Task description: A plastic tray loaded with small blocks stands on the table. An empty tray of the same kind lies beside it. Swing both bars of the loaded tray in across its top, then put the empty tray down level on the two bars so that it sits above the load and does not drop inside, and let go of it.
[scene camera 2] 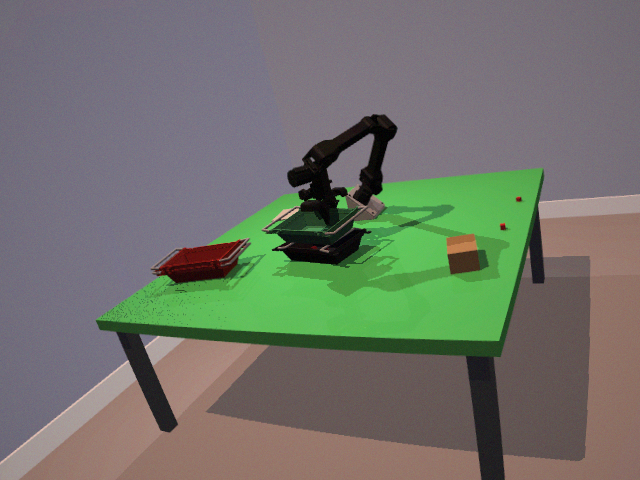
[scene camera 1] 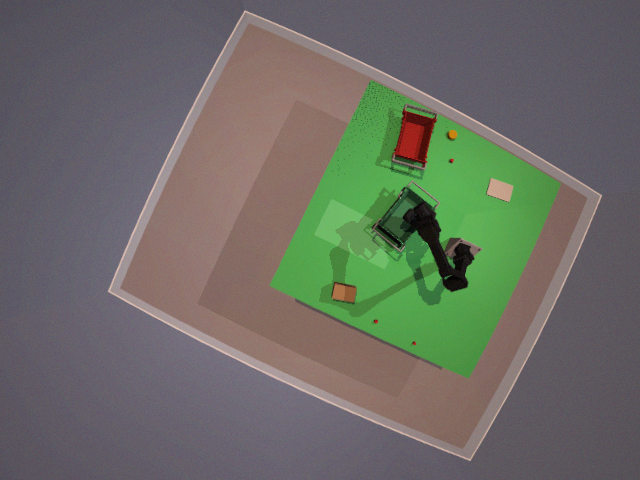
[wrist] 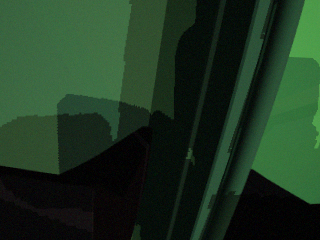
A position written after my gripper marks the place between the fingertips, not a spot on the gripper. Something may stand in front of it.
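There is my gripper (scene camera 2: pixel 329 223), (wrist: pixel 168 140), which I see in both of those views. A green tray (scene camera 2: pixel 302 227), (scene camera 1: pixel 393 222), (wrist: pixel 206 84) is visible to me as well. I also see a brown box (scene camera 2: pixel 462 253), though in the wrist view the box is out of frame.
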